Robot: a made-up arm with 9 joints.
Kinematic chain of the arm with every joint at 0, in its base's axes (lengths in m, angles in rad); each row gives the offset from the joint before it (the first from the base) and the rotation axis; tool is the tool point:
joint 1: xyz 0 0 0.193 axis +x
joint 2: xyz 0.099 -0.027 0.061 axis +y
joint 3: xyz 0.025 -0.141 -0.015 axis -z
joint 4: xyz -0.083 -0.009 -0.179 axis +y
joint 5: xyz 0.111 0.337 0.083 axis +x
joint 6: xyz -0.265 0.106 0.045 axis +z
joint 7: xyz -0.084 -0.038 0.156 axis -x
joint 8: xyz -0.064 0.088 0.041 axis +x
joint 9: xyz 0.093 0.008 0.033 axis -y
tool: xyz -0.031 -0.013 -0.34
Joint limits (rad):
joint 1: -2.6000..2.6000
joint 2: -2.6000..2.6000
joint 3: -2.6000..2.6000
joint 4: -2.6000..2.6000
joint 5: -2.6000..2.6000
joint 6: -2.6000..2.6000
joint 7: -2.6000..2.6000
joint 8: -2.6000..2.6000
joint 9: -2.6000..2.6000
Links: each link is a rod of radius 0.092 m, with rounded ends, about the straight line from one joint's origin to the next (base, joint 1, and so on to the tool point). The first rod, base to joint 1, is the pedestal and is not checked.
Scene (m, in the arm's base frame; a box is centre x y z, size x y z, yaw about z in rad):
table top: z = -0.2
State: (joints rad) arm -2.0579 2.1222 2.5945 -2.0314 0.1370 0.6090 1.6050 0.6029 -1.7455
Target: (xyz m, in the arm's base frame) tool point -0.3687 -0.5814 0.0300
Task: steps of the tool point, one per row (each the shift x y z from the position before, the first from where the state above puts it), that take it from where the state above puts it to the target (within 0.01 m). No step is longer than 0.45 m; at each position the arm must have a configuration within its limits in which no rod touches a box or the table.
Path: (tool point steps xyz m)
1: -0.0654 -0.4111 0.0329
2: 0.1198 -0.3779 -0.1343
3: 0.2665 -0.1984 -0.2521

